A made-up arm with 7 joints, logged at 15 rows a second.
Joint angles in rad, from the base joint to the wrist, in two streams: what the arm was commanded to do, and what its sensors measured. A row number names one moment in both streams.
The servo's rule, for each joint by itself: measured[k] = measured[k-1] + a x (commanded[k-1-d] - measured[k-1]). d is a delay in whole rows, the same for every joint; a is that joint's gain. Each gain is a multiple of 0.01, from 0.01 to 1. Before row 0 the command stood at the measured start. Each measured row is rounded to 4 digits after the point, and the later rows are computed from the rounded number. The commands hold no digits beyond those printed.
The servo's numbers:
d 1
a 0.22 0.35 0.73 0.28 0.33 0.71 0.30
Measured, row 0:
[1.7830, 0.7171, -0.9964, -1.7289, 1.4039, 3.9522, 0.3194]
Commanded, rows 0 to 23:
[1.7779, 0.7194, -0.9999, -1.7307, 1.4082, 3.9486, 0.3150]
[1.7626, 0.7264, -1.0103, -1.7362, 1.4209, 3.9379, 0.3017]
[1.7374, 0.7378, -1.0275, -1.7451, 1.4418, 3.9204, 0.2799]
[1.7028, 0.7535, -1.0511, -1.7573, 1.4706, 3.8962, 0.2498]
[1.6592, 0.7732, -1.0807, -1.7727, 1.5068, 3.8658, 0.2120]
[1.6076, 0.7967, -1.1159, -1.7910, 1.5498, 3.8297, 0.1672]
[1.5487, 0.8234, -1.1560, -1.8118, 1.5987, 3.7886, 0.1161]
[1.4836, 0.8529, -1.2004, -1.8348, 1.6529, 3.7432, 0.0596]
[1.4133, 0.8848, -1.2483, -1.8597, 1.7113, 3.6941, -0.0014]
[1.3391, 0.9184, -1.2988, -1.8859, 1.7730, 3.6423, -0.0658]
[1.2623, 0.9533, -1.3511, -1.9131, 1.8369, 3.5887, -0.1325]
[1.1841, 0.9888, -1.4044, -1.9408, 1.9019, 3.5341, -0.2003]
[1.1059, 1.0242, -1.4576, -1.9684, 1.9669, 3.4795, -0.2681]
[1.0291, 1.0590, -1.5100, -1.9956, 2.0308, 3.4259, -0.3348]
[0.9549, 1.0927, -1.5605, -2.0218, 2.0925, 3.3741, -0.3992]
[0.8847, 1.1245, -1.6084, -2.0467, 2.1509, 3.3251, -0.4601]
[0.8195, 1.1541, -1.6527, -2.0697, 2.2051, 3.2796, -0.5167]
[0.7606, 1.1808, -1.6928, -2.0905, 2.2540, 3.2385, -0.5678]
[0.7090, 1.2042, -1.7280, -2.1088, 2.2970, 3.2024, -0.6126]
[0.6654, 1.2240, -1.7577, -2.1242, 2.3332, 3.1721, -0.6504]
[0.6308, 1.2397, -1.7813, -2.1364, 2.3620, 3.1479, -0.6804]
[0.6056, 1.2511, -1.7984, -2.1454, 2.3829, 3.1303, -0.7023]
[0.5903, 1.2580, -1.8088, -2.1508, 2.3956, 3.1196, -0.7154]
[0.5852, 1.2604, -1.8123, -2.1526, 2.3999, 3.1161, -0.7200]
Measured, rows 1 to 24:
[1.7830, 0.7171, -0.9964, -1.7289, 1.4039, 3.9522, 0.3194]
[1.7819, 0.7179, -0.9990, -1.7294, 1.4053, 3.9496, 0.3181]
[1.7777, 0.7209, -1.0072, -1.7313, 1.4104, 3.9413, 0.3132]
[1.7688, 0.7268, -1.0220, -1.7352, 1.4208, 3.9265, 0.3032]
[1.7543, 0.7361, -1.0432, -1.7414, 1.4372, 3.9050, 0.2872]
[1.7334, 0.7491, -1.0706, -1.7502, 1.4602, 3.8772, 0.2646]
[1.7057, 0.7658, -1.1037, -1.7616, 1.4898, 3.8435, 0.2354]
[1.6712, 0.7860, -1.1419, -1.7757, 1.5257, 3.8045, 0.1996]
[1.6299, 0.8094, -1.1846, -1.7922, 1.5677, 3.7610, 0.1576]
[1.5822, 0.8358, -1.2311, -1.8111, 1.6151, 3.7135, 0.1099]
[1.5287, 0.8647, -1.2805, -1.8320, 1.6672, 3.6629, 0.0572]
[1.4701, 0.8957, -1.3320, -1.8547, 1.7232, 3.6102, 0.0003]
[1.4072, 0.9283, -1.3849, -1.8788, 1.7822, 3.5562, -0.0599]
[1.3409, 0.9619, -1.4380, -1.9039, 1.8432, 3.5017, -0.1224]
[1.2723, 0.9959, -1.4906, -1.9296, 1.9051, 3.4479, -0.1861]
[1.2025, 1.0298, -1.5416, -1.9554, 1.9669, 3.3955, -0.2500]
[1.1326, 1.0629, -1.5904, -1.9810, 2.0276, 3.3455, -0.3130]
[1.0637, 1.0948, -1.6359, -2.0058, 2.0862, 3.2987, -0.3741]
[0.9970, 1.1249, -1.6774, -2.0295, 2.1416, 3.2560, -0.4322]
[0.9336, 1.1527, -1.7143, -2.0517, 2.1929, 3.2179, -0.4863]
[0.8746, 1.1777, -1.7460, -2.0720, 2.2392, 3.1854, -0.5355]
[0.8210, 1.1994, -1.7718, -2.0900, 2.2797, 3.1588, -0.5790]
[0.7736, 1.2175, -1.7912, -2.1055, 2.3138, 3.1386, -0.6160]
[0.7333, 1.2317, -1.8040, -2.1182, 2.3408, 3.1251, -0.6458]

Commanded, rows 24 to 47:
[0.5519, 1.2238, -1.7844, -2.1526, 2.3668, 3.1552, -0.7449]
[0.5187, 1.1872, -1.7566, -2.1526, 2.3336, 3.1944, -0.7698]
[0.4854, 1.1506, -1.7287, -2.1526, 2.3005, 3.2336, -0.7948]
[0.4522, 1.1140, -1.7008, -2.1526, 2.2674, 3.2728, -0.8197]
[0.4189, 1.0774, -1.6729, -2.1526, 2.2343, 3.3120, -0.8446]
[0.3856, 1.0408, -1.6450, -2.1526, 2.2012, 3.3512, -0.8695]
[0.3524, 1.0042, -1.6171, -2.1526, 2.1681, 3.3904, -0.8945]
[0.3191, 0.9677, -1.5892, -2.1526, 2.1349, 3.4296, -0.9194]
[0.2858, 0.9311, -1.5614, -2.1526, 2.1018, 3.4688, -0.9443]
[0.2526, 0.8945, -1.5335, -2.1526, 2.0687, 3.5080, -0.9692]
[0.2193, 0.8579, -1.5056, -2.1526, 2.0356, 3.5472, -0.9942]
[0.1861, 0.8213, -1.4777, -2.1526, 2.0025, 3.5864, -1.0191]
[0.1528, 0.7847, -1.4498, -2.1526, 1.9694, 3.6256, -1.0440]
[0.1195, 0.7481, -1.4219, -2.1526, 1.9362, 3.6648, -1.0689]
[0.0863, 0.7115, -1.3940, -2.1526, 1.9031, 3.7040, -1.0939]
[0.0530, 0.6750, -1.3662, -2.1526, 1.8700, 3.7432, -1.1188]
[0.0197, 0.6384, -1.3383, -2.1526, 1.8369, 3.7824, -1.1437]
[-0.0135, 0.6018, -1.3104, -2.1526, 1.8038, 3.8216, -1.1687]
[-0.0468, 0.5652, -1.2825, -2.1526, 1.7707, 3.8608, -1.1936]
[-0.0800, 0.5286, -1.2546, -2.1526, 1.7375, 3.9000, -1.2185]
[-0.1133, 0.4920, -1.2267, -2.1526, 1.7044, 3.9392, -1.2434]
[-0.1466, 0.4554, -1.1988, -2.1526, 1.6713, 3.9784, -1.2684]
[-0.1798, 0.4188, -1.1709, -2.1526, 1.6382, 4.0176, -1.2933]
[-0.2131, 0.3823, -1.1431, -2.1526, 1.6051, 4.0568, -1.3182]
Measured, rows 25 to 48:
[0.7007, 1.2417, -1.8101, -2.1278, 2.3603, 3.1187, -0.6681]
[0.6680, 1.2354, -1.7913, -2.1347, 2.3624, 3.1446, -0.6911]
[0.6352, 1.2185, -1.7660, -2.1397, 2.3529, 3.1800, -0.7147]
[0.6022, 1.1947, -1.7388, -2.1433, 2.3356, 3.2181, -0.7387]
[0.5692, 1.1665, -1.7111, -2.1459, 2.3131, 3.2569, -0.7630]
[0.5361, 1.1353, -1.6832, -2.1478, 2.2871, 3.2960, -0.7875]
[0.5030, 1.1022, -1.6553, -2.1491, 2.2588, 3.3352, -0.8121]
[0.4699, 1.0679, -1.6274, -2.1501, 2.2289, 3.3744, -0.8368]
[0.4367, 1.0328, -1.5995, -2.1508, 2.1979, 3.4136, -0.8616]
[0.4035, 0.9972, -1.5717, -2.1513, 2.1662, 3.4528, -0.8864]
[0.3703, 0.9613, -1.5438, -2.1517, 2.1340, 3.4920, -0.9112]
[0.3371, 0.9251, -1.5159, -2.1520, 2.1015, 3.5312, -0.9361]
[0.3039, 0.8888, -1.4880, -2.1522, 2.0688, 3.5704, -0.9610]
[0.2707, 0.8524, -1.4601, -2.1523, 2.0360, 3.6096, -0.9859]
[0.2374, 0.8159, -1.4322, -2.1524, 2.0031, 3.6488, -1.0108]
[0.2042, 0.7794, -1.4043, -2.1525, 1.9701, 3.6880, -1.0357]
[0.1709, 0.7429, -1.3765, -2.1525, 1.9371, 3.7272, -1.0606]
[0.1376, 0.7063, -1.3486, -2.1525, 1.9040, 3.7664, -1.0855]
[0.1044, 0.6697, -1.3207, -2.1525, 1.8709, 3.8056, -1.1105]
[0.0711, 0.6331, -1.2928, -2.1525, 1.8378, 3.8448, -1.1354]
[0.0379, 0.5965, -1.2649, -2.1525, 1.8047, 3.8840, -1.1603]
[0.0046, 0.5599, -1.2370, -2.1525, 1.7716, 3.9232, -1.1852]
[-0.0287, 0.5233, -1.2091, -2.1525, 1.7385, 3.9624, -1.2102]
[-0.0619, 0.4867, -1.1812, -2.1525, 1.7054, 4.0016, -1.2351]

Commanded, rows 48 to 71:
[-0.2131, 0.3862, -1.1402, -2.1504, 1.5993, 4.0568, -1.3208]
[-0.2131, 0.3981, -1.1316, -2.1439, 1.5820, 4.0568, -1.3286]
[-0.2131, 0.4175, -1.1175, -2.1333, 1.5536, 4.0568, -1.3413]
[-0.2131, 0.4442, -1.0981, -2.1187, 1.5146, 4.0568, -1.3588]
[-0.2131, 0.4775, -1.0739, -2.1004, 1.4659, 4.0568, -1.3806]
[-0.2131, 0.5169, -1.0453, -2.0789, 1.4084, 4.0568, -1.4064]
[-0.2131, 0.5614, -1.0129, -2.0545, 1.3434, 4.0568, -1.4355]
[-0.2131, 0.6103, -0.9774, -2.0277, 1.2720, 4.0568, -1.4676]
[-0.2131, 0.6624, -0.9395, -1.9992, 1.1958, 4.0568, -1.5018]
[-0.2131, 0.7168, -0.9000, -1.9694, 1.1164, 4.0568, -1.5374]
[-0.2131, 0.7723, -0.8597, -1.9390, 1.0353, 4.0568, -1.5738]
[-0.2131, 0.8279, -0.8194, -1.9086, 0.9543, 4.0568, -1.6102]
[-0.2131, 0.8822, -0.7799, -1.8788, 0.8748, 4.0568, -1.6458]
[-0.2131, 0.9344, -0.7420, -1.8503, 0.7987, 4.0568, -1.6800]
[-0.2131, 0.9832, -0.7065, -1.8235, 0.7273, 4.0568, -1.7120]
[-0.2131, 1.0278, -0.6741, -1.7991, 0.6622, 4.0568, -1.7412]
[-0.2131, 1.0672, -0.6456, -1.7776, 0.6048, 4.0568, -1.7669]
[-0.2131, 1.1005, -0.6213, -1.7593, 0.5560, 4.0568, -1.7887]
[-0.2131, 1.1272, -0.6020, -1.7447, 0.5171, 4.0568, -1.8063]
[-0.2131, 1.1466, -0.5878, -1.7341, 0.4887, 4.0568, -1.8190]
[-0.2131, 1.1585, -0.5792, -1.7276, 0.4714, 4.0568, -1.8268]
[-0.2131, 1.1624, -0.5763, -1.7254, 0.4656, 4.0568, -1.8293]
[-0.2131, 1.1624, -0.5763, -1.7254, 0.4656, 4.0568, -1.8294]
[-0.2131, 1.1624, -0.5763, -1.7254, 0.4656, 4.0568, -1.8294]
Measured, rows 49 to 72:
[-0.0952, 0.4502, -1.1534, -2.1525, 1.6723, 4.0408, -1.2600]
[-0.1211, 0.4278, -1.1438, -2.1519, 1.6482, 4.0522, -1.2782]
[-0.1413, 0.4174, -1.1349, -2.1497, 1.6264, 4.0555, -1.2933]
[-0.1571, 0.4174, -1.1222, -2.1451, 1.6024, 4.0564, -1.3077]
[-0.1694, 0.4268, -1.1046, -2.1377, 1.5734, 4.0567, -1.3230]
[-0.1790, 0.4445, -1.0822, -2.1273, 1.5379, 4.0568, -1.3403]
[-0.1865, 0.4698, -1.0553, -2.1137, 1.4952, 4.0568, -1.3601]
[-0.1924, 0.5019, -1.0243, -2.0971, 1.4451, 4.0568, -1.3827]
[-0.1970, 0.5398, -0.9901, -2.0777, 1.3880, 4.0568, -1.4082]
[-0.2005, 0.5827, -0.9532, -2.0557, 1.3246, 4.0568, -1.4363]
[-0.2033, 0.6296, -0.9144, -2.0315, 1.2559, 4.0568, -1.4666]
[-0.2055, 0.6795, -0.8745, -2.0056, 1.1831, 4.0568, -1.4988]
[-0.2072, 0.7314, -0.8343, -1.9784, 1.1076, 4.0568, -1.5322]
[-0.2085, 0.7842, -0.7946, -1.9505, 1.0308, 4.0568, -1.5663]
[-0.2095, 0.8368, -0.7562, -1.9224, 0.9542, 4.0568, -1.6004]
[-0.2103, 0.8880, -0.7199, -1.8947, 0.8793, 4.0568, -1.6339]
[-0.2109, 0.9369, -0.6865, -1.8679, 0.8077, 4.0568, -1.6661]
[-0.2114, 0.9825, -0.6566, -1.8426, 0.7407, 4.0568, -1.6963]
[-0.2118, 1.0238, -0.6308, -1.8193, 0.6797, 4.0568, -1.7240]
[-0.2121, 1.0600, -0.6098, -1.7984, 0.6260, 4.0568, -1.7487]
[-0.2123, 1.0903, -0.5937, -1.7804, 0.5807, 4.0568, -1.7698]
[-0.2125, 1.1142, -0.5831, -1.7656, 0.5446, 4.0568, -1.7869]
[-0.2126, 1.1311, -0.5781, -1.7543, 0.5185, 4.0568, -1.7996]
[-0.2127, 1.1421, -0.5768, -1.7462, 0.5010, 4.0568, -1.8085]

